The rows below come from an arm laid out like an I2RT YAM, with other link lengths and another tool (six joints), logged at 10 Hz.
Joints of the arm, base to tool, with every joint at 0 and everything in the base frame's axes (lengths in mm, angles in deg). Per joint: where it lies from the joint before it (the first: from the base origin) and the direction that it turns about. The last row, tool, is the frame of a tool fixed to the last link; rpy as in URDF.
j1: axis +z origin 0 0 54.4
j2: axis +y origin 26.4 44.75 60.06
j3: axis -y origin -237.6 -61.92 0
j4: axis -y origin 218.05 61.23 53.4
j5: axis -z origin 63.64 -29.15 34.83
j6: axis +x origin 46.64 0 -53.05
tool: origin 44 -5 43 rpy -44.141 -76.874 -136.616
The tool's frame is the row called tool.
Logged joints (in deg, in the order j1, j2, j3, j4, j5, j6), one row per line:
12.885, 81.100, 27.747, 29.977, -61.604, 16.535
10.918, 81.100, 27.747, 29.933, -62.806, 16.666
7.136, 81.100, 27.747, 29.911, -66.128, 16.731
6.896, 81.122, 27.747, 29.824, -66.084, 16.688
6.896, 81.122, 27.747, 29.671, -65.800, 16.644
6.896, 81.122, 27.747, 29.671, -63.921, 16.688
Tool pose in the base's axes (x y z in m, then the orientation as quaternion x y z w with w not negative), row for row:
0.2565, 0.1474, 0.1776, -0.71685, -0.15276, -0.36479, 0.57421
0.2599, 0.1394, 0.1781, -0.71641, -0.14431, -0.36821, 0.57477
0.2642, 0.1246, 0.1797, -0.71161, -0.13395, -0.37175, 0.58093
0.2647, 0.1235, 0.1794, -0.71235, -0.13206, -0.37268, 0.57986
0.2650, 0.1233, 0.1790, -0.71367, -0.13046, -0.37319, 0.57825
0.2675, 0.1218, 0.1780, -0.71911, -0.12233, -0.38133, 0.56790
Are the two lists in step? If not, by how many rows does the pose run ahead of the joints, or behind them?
They are in step.
